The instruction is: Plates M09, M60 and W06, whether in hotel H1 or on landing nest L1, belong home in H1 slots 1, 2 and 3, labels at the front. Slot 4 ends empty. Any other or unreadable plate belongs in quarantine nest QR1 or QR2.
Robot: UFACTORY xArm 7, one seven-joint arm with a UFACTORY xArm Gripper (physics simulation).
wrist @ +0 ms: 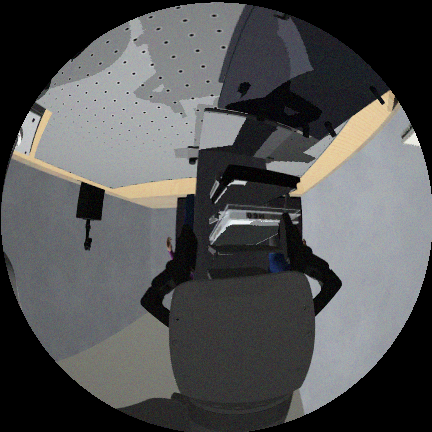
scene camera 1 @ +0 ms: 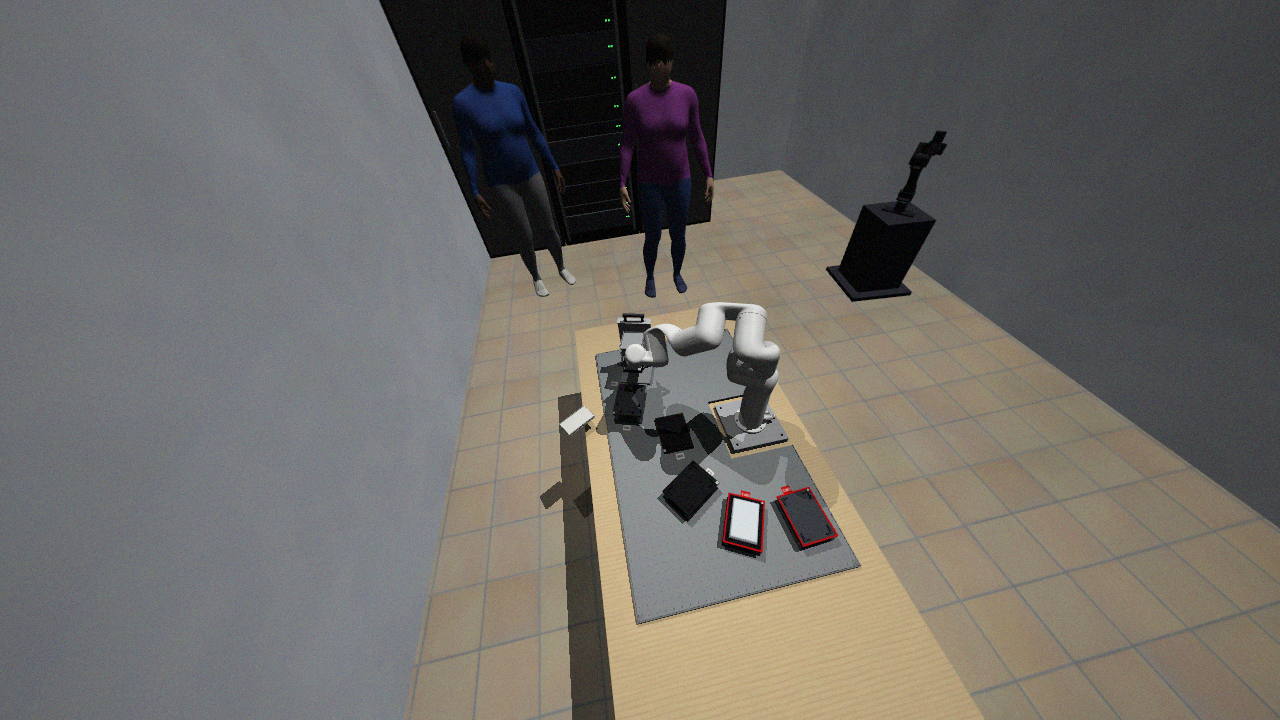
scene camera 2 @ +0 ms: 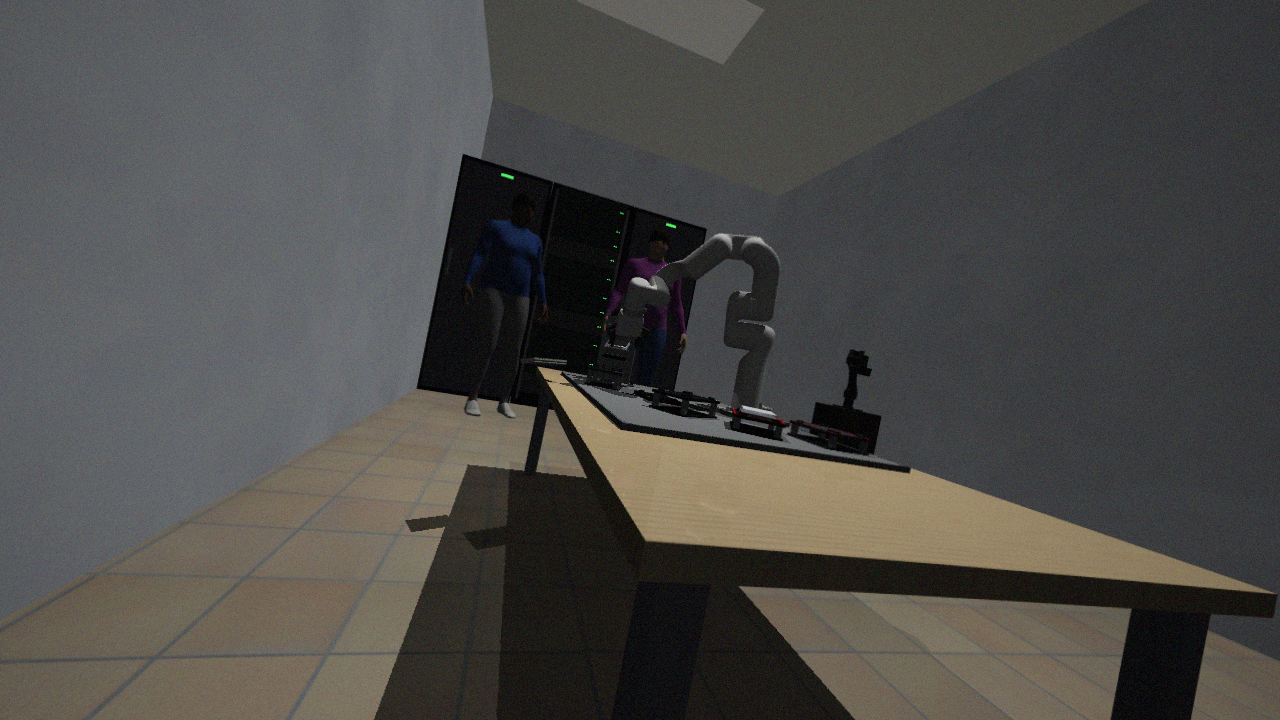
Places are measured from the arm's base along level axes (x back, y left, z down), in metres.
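Where they show: gripper, fingertip midpoint: [wrist: 236, 227] [scene camera 2: 623, 345]; arm's base, link origin: [scene camera 1: 750, 420].
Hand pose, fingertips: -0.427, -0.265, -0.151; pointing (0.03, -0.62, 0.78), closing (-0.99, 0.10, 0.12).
Observation:
Things, the pixels of their top centre, and the offset from my fingertips, as dx, dy, dz. Level surfaces: height alone.
- light plate, top centre: [wrist: 246, 247] [scene camera 2: 619, 338] -0.018, -0.048, -0.024
- black slab, top centre: [wrist: 247, 197] [scene camera 2: 615, 355] [scene camera 1: 634, 359] -0.019, -0.048, +0.044
- white-topped plate, top centre: [scene camera 2: 758, 410] [scene camera 1: 745, 519] +0.286, +0.657, +0.105
- red-edged nest, top centre: [scene camera 2: 829, 427] [scene camera 1: 806, 514] +0.488, +0.661, +0.114
- mat, surface height: dz +0.159
- white panel, top centre: [scene camera 2: 545, 356] [scene camera 1: 576, 418] -0.281, +0.198, +0.092
Hotel H1 [scene camera 1: 633, 325] [scene camera 2: 612, 365] [wrist: 203, 215] stands at the far left of the mat. In the wrist view, which is upside down, a light plate [wrist: 235, 221] sits in its second slot from the bottom, with a front label that seems to read M60. A black slab [wrist: 260, 178] in the slot below shows no readable label. My gripper [wrist: 236, 227] is open and empty, fingers towards the hotel front, around the height of the light plate. Its palm hides the hotel's upper part. A white-topped plate [scene camera 1: 744, 521] [scene camera 2: 756, 412] lies in a red-edged quarantine nest.
Another red-edged nest [scene camera 1: 807, 516] shows a bare dark top. Black nests [scene camera 1: 673, 432] [scene camera 1: 690, 489] stand on the mat [scene camera 1: 680, 582], and a dark stand [scene camera 1: 629, 403] [wrist: 280, 55] is just in front of the hotel. A white panel [scene camera 1: 577, 420] [scene camera 2: 544, 360] is beside the table's left edge.

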